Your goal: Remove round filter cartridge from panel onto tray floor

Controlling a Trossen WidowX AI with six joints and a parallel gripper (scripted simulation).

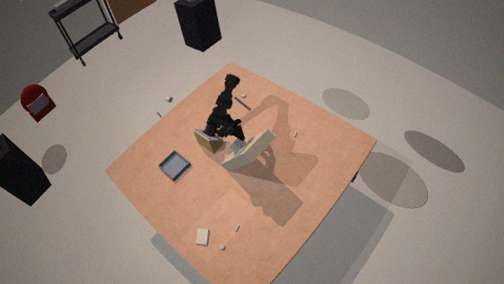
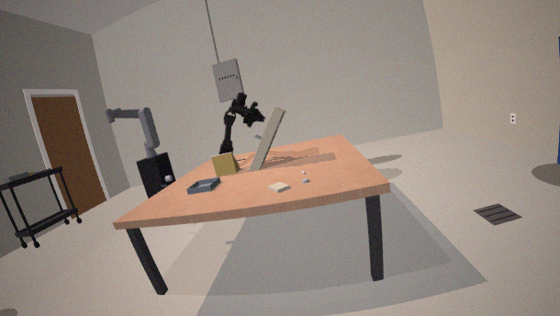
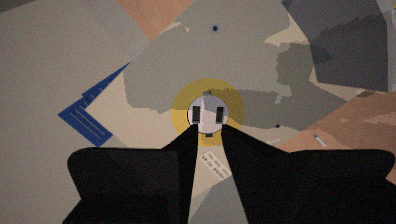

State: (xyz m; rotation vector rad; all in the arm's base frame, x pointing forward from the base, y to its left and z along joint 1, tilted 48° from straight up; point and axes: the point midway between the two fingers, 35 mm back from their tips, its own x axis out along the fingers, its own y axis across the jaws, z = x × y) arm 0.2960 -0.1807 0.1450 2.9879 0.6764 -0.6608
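The round grey filter cartridge is 40 mm ahead of my gripper tip and 30 mm below it. Round my gripper tip: cream block (70 mm ahead, 490 mm to the right, 280 mm below); blue-grey tray (390 mm behind, 270 mm to the right, 280 mm below); beige service panel (10 mm behind, 100 mm below).
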